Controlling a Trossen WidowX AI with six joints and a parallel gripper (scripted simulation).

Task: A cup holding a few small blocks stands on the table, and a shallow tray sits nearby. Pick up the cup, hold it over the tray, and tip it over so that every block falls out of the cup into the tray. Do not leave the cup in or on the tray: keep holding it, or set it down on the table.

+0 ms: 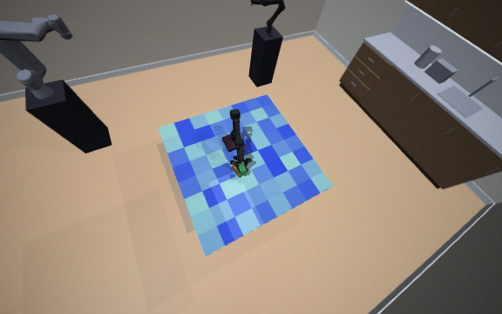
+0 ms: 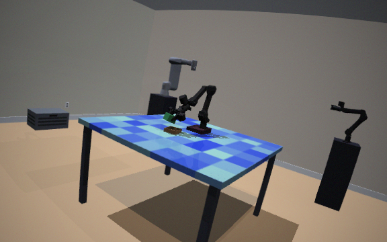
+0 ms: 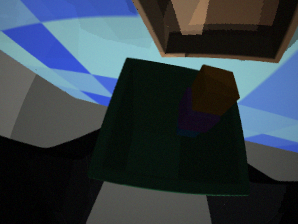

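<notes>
Right now my gripper tip is 3 cm past the purple block, 2 cm to the right of it and 1 cm above it. Also, from my gripper tip: green cup 1 cm ahead, 2 cm above; orange block 4 cm behind, 2 cm to the left, 2 cm below.
</notes>
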